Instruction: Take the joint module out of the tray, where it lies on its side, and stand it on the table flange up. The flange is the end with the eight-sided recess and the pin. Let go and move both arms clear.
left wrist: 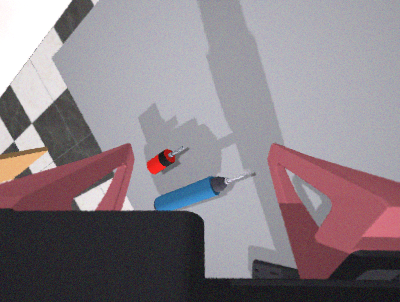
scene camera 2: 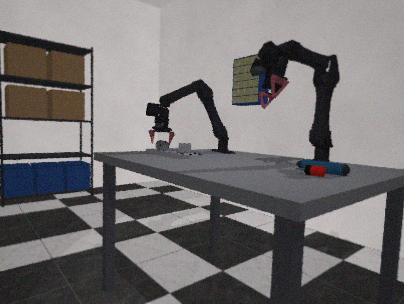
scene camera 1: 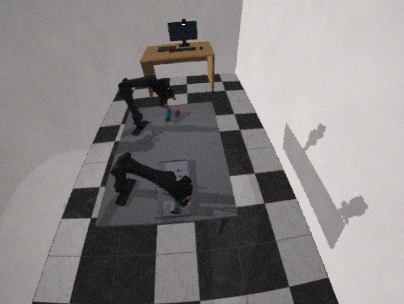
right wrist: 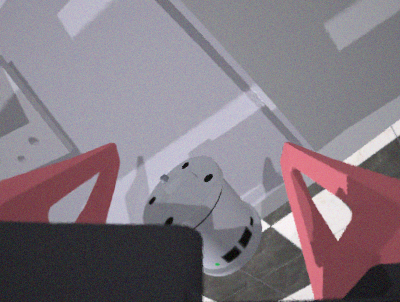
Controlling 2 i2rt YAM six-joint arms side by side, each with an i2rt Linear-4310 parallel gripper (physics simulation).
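Pixels of known places: left gripper, fingertip midpoint: [left wrist: 200, 151] [scene camera 2: 268, 102] [scene camera 1: 172, 104]; right gripper, fingertip midpoint: [scene camera 2: 160, 144] [scene camera 1: 181, 199] [right wrist: 199, 151]; left arm's base at its link origin: [scene camera 1: 140, 128]; right arm's base at its link origin: [scene camera 2: 222, 152] [scene camera 1: 126, 191].
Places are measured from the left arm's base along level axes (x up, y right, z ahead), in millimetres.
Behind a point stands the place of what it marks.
The grey joint module [right wrist: 232, 225] @(x 56, y 557, z 685 mm) [scene camera 2: 162, 146] @(x 33, y 537, z 668 mm) [scene camera 1: 175, 209] @(x 63, y 578, z 678 mm) lies on its side in the pale tray [right wrist: 125, 75] @(x 4, y 457, z 652 mm) [scene camera 1: 184, 165] @(x 4, y 243, z 576 mm), near one end. In the right wrist view its flange face, with dark holes and a small pin, is turned to the upper left; the black camera housing hides its lower left part. My right gripper [right wrist: 199, 151] @(x 44, y 505, z 683 mm) [scene camera 2: 161, 141] @(x 44, y 505, z 683 mm) [scene camera 1: 187, 201] @(x 44, y 505, z 683 mm) is open, pointing down just above the module, with one finger to each side of it and nothing held. My left gripper [left wrist: 200, 151] @(x 250, y -113, z 338 mm) [scene camera 2: 270, 95] @(x 250, y -113, z 338 mm) [scene camera 1: 170, 103] @(x 250, y -113, z 338 mm) is open and empty, high above the table's other end.
A blue screwdriver [left wrist: 185, 194] @(x 39, y -234, z 191 mm) [scene camera 2: 332, 168] @(x 23, y -291, z 178 mm) [scene camera 1: 168, 115] @(x 39, y -207, z 201 mm) and a red screwdriver [left wrist: 159, 162] @(x 33, y -294, z 256 mm) [scene camera 2: 316, 171] @(x 17, y -320, z 261 mm) [scene camera 1: 177, 112] @(x 34, y -282, z 260 mm) lie below the left gripper. A grey box-like part [right wrist: 12, 145] @(x 16, y 468, z 561 mm) [scene camera 2: 184, 147] @(x 37, y 420, z 559 mm) is in the tray, with small dark pieces [scene camera 2: 195, 153] @(x 9, y 370, z 507 mm) nearby. The table edge [right wrist: 360, 127] @(x 0, y 557, z 806 mm) runs close beside the tray.
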